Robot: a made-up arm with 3 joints. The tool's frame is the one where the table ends. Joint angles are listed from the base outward.
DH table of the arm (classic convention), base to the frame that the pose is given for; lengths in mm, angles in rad. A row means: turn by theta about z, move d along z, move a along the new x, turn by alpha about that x. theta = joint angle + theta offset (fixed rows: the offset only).
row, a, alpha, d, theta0
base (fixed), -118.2, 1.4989, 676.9, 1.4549
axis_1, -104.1, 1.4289, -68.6, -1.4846
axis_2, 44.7, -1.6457, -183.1, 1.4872
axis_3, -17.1, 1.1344, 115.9, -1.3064
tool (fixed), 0, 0, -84.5, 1.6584
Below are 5 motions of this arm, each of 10 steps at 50 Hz.
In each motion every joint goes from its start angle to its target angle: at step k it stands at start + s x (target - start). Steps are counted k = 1, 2, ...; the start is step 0. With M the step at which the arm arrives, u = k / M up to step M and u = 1 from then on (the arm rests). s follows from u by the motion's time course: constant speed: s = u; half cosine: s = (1 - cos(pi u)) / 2; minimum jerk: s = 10 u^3 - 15 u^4 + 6 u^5.
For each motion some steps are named. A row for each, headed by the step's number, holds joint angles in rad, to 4 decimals.
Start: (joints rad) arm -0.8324 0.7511 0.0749
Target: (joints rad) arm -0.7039 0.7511 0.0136
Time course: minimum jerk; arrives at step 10
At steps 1, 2, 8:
1: -0.8313 0.7511 0.0744
2: -0.8250 0.7511 0.0713
8: -0.7113 0.7511 0.0172

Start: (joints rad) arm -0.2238 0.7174 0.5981
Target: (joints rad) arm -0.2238 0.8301 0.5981
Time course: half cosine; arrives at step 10
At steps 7, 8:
7: -0.2238 0.8069 0.5981
8: -0.2238 0.8193 0.5981

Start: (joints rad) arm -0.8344 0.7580 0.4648
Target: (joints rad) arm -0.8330 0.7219 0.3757
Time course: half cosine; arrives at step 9
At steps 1, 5, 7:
1: -0.8344 0.7569 0.4621
5: -0.8336 0.7368 0.4125
7: -0.8332 0.7261 0.3861

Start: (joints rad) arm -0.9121 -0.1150 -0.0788
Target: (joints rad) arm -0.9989 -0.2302 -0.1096
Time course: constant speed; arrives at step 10
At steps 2, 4, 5, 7, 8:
2: -0.9295 -0.1380 -0.0850
4: -0.9468 -0.1611 -0.0911
5: -0.9555 -0.1726 -0.0942
7: -0.9729 -0.1956 -0.1004
8: -0.9815 -0.2072 -0.1034

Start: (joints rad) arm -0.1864 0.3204 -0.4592
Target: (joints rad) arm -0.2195 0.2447 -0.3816
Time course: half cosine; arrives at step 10
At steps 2, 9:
2: -0.1896 0.3132 -0.4518
9: -0.2187 0.2466 -0.3835

